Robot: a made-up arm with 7 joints.
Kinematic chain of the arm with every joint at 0, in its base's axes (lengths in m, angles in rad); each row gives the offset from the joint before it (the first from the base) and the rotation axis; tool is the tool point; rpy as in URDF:
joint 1: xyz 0 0 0.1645 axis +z
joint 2: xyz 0 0 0 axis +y
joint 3: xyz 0 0 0.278 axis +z
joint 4: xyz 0.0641 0 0 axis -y
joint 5: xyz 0.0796 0 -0.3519 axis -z
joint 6: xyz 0 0 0 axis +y
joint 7: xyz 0.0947 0 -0.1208 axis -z
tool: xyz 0 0 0 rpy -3.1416 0 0
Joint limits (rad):
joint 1: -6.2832..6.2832
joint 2: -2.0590..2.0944
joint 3: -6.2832..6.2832
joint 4: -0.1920..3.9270
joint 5: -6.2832..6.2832
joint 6: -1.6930..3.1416
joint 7: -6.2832..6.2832
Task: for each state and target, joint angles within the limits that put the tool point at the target. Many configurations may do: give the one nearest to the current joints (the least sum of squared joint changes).
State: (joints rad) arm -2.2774 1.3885 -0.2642 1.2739 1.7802 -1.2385 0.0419
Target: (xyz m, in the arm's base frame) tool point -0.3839 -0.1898 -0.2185
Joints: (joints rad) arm -2.2044 1.5444 -0.1080 1.6026 1.5622 -0.9151 0.0419
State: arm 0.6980 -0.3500 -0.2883 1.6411 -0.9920 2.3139 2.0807
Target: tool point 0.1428 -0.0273 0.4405
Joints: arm 0.6243 -0.8485 -0.0944 1.0046 -0.6400 2.7586 2.0807
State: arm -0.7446 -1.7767 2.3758 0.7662 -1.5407 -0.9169 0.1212
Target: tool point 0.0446 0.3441 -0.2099
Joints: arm -0.7361 -1.6099 2.1517 1.1042 -1.3691 -0.8234 0.1212
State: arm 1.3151 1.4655 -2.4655 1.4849 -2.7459 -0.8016 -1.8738
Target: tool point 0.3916 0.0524 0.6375
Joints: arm 1.1266 1.2046 -2.5211 1.8711 -2.6842 -0.3469 -1.8738
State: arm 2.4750 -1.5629 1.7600 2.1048 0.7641 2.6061 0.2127
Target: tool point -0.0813 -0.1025 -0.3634
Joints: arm 2.0834 -2.0590 2.6157 1.6452 0.8935 2.0528 0.2127
